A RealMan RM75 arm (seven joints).
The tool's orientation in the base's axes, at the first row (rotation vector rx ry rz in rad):
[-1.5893 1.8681 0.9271]
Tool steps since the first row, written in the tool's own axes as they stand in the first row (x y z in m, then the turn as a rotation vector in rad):
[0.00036 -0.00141 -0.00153 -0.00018 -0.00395 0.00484]
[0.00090 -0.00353 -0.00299 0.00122 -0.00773 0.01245]
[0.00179 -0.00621 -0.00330 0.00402 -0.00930 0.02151]
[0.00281 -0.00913 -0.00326 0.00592 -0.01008 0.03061]
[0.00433 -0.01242 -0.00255 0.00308 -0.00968 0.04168]
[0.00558 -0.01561 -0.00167 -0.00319 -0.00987 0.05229]
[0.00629 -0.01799 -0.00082 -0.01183 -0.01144 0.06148]
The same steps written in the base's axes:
[0.00139 -0.00152 0.00046 0.00369 0.00353 -0.00361]
[0.00344 -0.00316 0.00062 0.00679 0.00822 -0.01013]
[0.00593 -0.00417 -0.00031 0.00740 0.01331 -0.01826]
[0.00861 -0.00502 -0.00160 0.00740 0.01907 -0.02560]
[0.01153 -0.00570 -0.00375 0.00700 0.02944 -0.03041]
[0.01440 -0.00606 -0.00580 0.00784 0.04156 -0.03245]
[0.01657 -0.00604 -0.00727 0.01052 0.05398 -0.03203]

